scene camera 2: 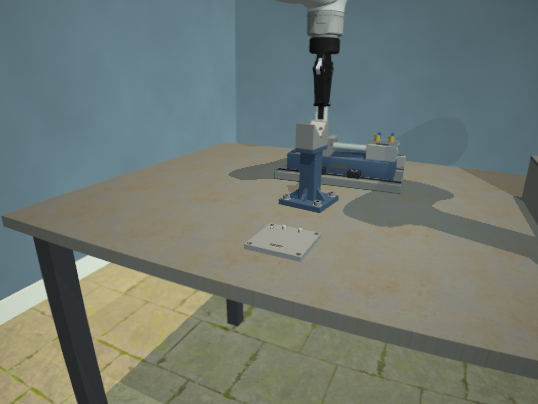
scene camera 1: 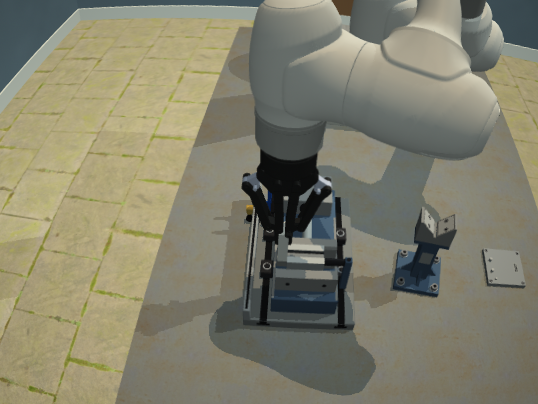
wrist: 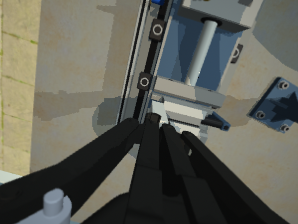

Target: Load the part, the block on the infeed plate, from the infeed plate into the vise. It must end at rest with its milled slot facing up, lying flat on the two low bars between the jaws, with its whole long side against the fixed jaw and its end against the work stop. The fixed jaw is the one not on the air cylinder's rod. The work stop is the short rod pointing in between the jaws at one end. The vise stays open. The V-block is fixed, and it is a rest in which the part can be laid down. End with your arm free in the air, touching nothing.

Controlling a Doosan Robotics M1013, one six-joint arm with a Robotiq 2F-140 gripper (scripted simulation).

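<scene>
My gripper (scene camera 1: 282,254), (scene camera 2: 320,131), (wrist: 155,110). Part (scene camera 1: 302,257), (wrist: 184,116). Cylinder rod (wrist: 209,27). Moving jaw (wrist: 175,88).
</scene>
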